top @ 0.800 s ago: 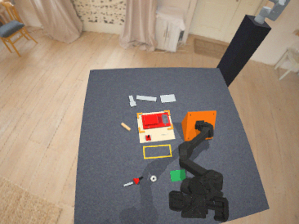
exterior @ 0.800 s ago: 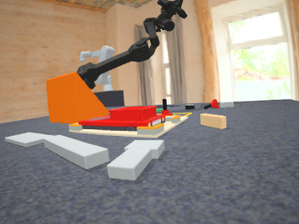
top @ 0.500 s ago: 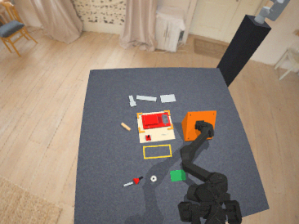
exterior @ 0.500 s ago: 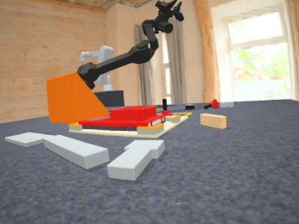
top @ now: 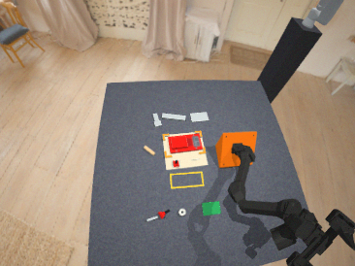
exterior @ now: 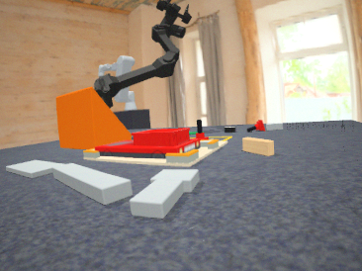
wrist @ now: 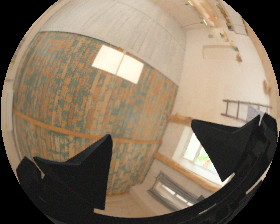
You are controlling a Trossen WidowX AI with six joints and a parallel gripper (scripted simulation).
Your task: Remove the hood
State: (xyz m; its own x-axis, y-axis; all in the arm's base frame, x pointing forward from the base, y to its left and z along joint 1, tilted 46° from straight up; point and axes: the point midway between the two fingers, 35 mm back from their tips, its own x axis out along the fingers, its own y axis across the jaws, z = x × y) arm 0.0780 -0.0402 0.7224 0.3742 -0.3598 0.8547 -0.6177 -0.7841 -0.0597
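My gripper tip is 630 mm above the red hood, 580 mm to the left of it and 240 mm short of it. Round my gripper tip: cream baseplate (660 mm below, 560 mm to the right, 220 mm ahead); then wooden block (660 mm below, 550 mm to the right, 420 mm ahead); then green square (670 mm below, 190 mm to the right, 90 mm ahead).
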